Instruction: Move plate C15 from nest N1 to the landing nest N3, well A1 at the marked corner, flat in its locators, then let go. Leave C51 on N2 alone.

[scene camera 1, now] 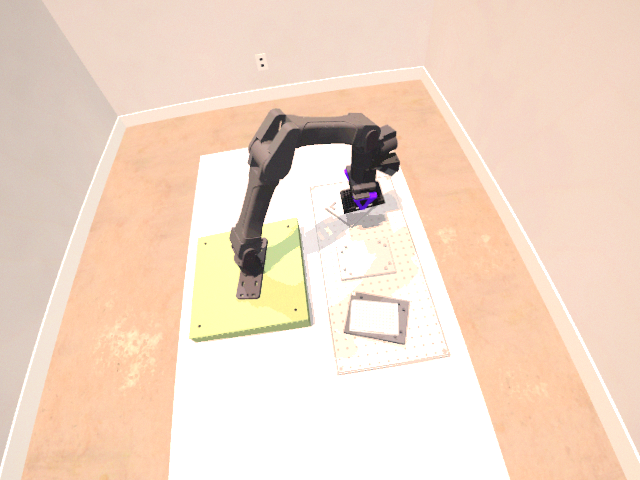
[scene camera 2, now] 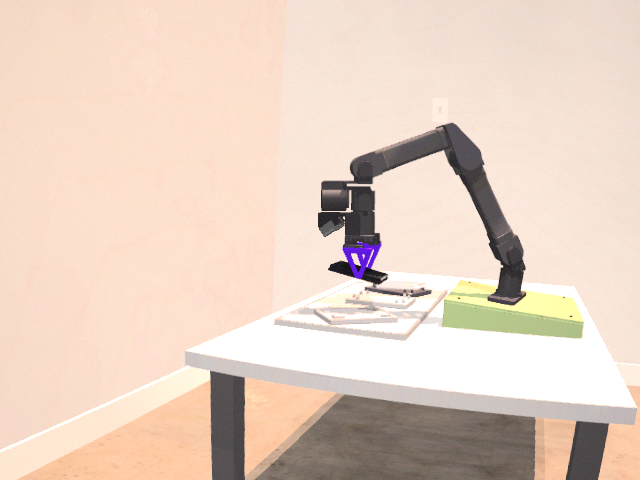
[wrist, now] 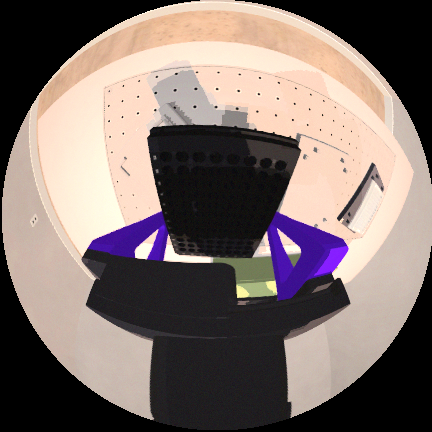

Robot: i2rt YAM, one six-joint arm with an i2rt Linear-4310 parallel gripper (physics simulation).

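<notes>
My gripper (scene camera 1: 361, 196) (scene camera 2: 363, 269) (wrist: 217, 214) is shut on the black well plate (scene camera 1: 347, 200) (scene camera 2: 375, 275) (wrist: 220, 192), taken as C15, with a purple finger at each side. The plate hangs above the board, near the angled pale nest (scene camera 1: 340, 218) (scene camera 2: 361, 320), taken as N3, with a gap below it. The plate and arm hide part of this nest; well A1 and the marked corner cannot be told. The middle pale nest (scene camera 1: 367, 258) (scene camera 2: 382, 299) (wrist: 325, 187), taken as N1, holds no plate. A white plate (scene camera 1: 374, 316) (scene camera 2: 400, 285) (wrist: 366, 206), taken as C51, sits in the dark nest (scene camera 1: 403, 330) (scene camera 2: 403, 292).
The nests stand on a perforated board (scene camera 1: 421, 341) (scene camera 2: 305, 321) (wrist: 270, 85) on the white table (scene camera 1: 310, 413) (scene camera 2: 465, 377). The arm's base is bolted to a yellow-green block (scene camera 1: 222, 310) (scene camera 2: 491, 320) beside the board. Arm shadows fall across the board and nest.
</notes>
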